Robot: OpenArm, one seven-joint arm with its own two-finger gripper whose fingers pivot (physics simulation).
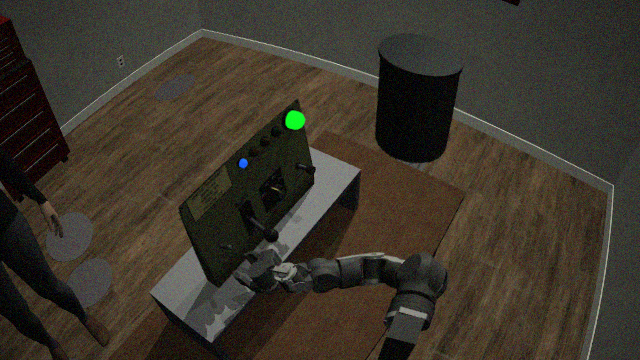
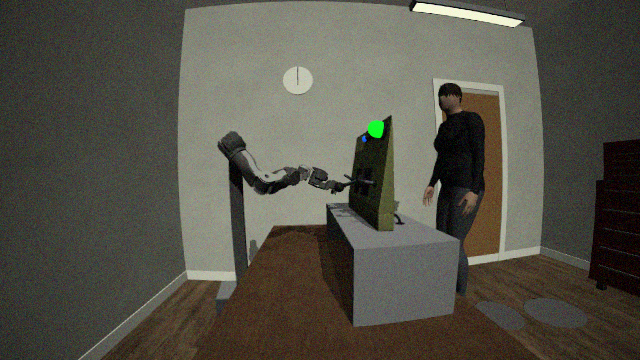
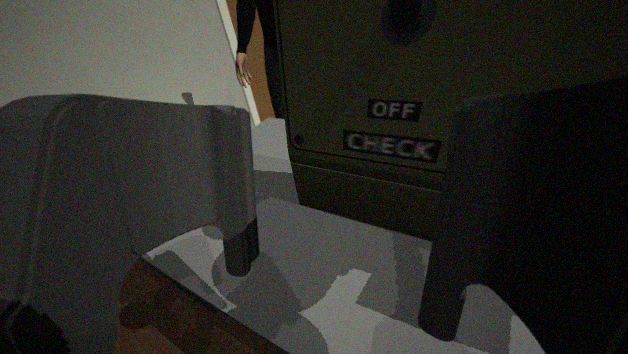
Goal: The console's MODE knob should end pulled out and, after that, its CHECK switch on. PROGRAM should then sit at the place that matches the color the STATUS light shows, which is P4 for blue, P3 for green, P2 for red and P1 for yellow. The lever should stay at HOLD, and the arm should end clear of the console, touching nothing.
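Observation:
The dark green console [image 1: 200, 235] [image 2: 386, 200] [image 3: 335, 70] stands upright. Its STATUS light [image 1: 295, 120] [image 2: 376, 129] is green. The small CHECK switch [image 1: 226, 246] [image 3: 409, 17] is near the lower left; its position is unclear. A long black-ball lever [image 1: 270, 235] sticks out of its slot; its setting is unreadable. A black knob [image 1: 307, 169], apparently MODE, stands out at the right. The dark recess with a pale pointer [image 1: 274, 189] may be PROGRAM; its place is unreadable. My gripper [image 1: 243, 265] [image 2: 337, 188] [image 3: 333, 201] is partly open and empty, before the console's lower left, below the switch.
The console stands on a grey block [image 1: 330, 175] [image 2: 405, 280] [image 3: 345, 225]. A blue lamp [image 1: 243, 163] [image 2: 364, 139] is lit on the panel. A person [image 1: 22, 235] [image 2: 457, 150] stands behind the console. A dark drum [image 1: 417, 105] is farther off.

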